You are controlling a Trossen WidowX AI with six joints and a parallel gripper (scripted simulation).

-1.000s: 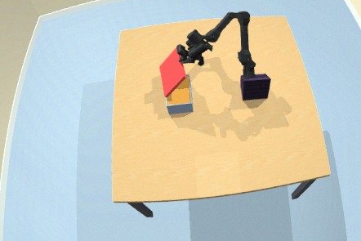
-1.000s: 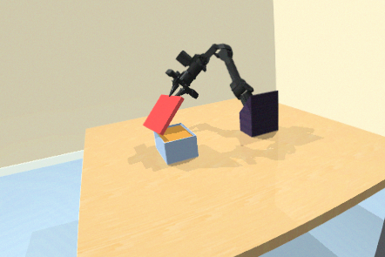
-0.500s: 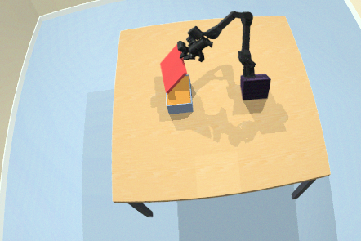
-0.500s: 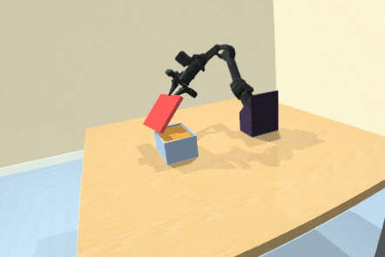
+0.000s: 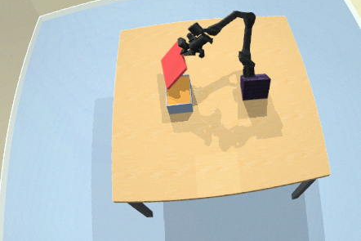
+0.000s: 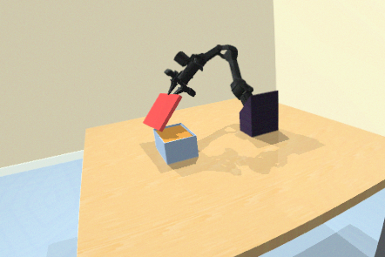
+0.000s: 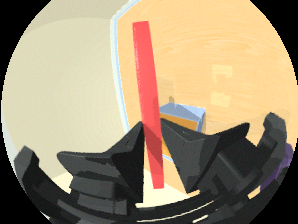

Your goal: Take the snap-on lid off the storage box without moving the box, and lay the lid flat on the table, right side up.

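My gripper tip is now 6 cm short of the lid, 6 cm above it and 1 cm to the right of it. From my gripper tip the other things lie so: blue storage box 18 cm below, 15 cm to the left, 5 cm ahead.
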